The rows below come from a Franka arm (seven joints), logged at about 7 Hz.
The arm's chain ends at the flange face. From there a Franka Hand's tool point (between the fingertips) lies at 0.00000 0.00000 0.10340 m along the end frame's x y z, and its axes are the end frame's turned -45 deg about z.
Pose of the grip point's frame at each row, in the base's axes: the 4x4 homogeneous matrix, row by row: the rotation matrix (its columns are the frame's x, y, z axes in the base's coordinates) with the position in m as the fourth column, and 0 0 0 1 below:
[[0.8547 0.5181 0.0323 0.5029], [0.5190 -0.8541 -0.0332 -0.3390], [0.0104 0.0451 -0.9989 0.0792], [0 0 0 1]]
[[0.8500 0.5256 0.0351 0.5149], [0.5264 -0.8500 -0.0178 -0.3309], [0.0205 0.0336 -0.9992 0.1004], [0 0 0 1]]
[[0.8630 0.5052 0.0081 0.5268], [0.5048 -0.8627 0.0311 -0.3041], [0.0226 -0.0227 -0.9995 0.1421], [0 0 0 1]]
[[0.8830 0.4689 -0.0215 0.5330], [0.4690 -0.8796 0.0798 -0.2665], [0.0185 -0.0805 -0.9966 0.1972], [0 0 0 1]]
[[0.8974 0.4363 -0.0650 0.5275], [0.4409 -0.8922 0.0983 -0.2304], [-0.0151 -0.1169 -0.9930 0.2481], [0 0 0 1]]
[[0.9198 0.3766 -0.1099 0.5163], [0.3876 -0.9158 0.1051 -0.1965], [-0.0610 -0.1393 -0.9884 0.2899], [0 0 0 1]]
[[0.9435 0.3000 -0.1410 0.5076], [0.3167 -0.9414 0.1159 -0.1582], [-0.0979 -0.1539 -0.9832 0.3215], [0 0 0 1]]
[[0.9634 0.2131 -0.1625 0.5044], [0.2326 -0.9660 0.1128 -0.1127], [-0.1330 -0.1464 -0.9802 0.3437], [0 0 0 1]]
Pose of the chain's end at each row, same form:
[[0.9707 -0.2380 0.0323 0.4996], [-0.2370 -0.9709 -0.0332 -0.3356], [0.0392 0.0245 -0.9989 0.1825], [0 0 0 1]]
[[0.9727 -0.2294 0.0351 0.5113], [-0.2288 -0.9733 -0.0178 -0.3291], [0.0383 0.0093 -0.9992 0.2037], [0 0 0 1]]
[[0.9675 -0.2530 0.0081 0.5260], [-0.2531 -0.9670 0.0311 -0.3073], [-0.0001 -0.0320 -0.9995 0.2454], [0 0 0 1]]
[[0.9559 -0.2928 -0.0215 0.5352], [-0.2903 -0.9536 0.0798 -0.2748], [-0.0438 -0.0700 -0.9966 0.3002], [0 0 0 1]]
[[0.9431 -0.3260 -0.0650 0.5342], [-0.3191 -0.9426 0.0983 -0.2406], [-0.0933 -0.0720 -0.9930 0.3508], [0 0 0 1]]
[[0.9167 -0.3841 -0.1099 0.5277], [-0.3735 -0.9216 0.1051 -0.2074], [-0.1416 -0.0554 -0.9884 0.3921], [0 0 0 1]]
[[0.8793 -0.4550 -0.1410 0.5222], [-0.4417 -0.8896 0.1159 -0.1702], [-0.1780 -0.0396 -0.9832 0.4232], [0 0 0 1]]
[[0.8319 -0.5305 -0.1625 0.5212], [-0.5186 -0.8475 0.1128 -0.1244], [-0.1976 -0.0095 -0.9802 0.4451], [0 0 0 1]]

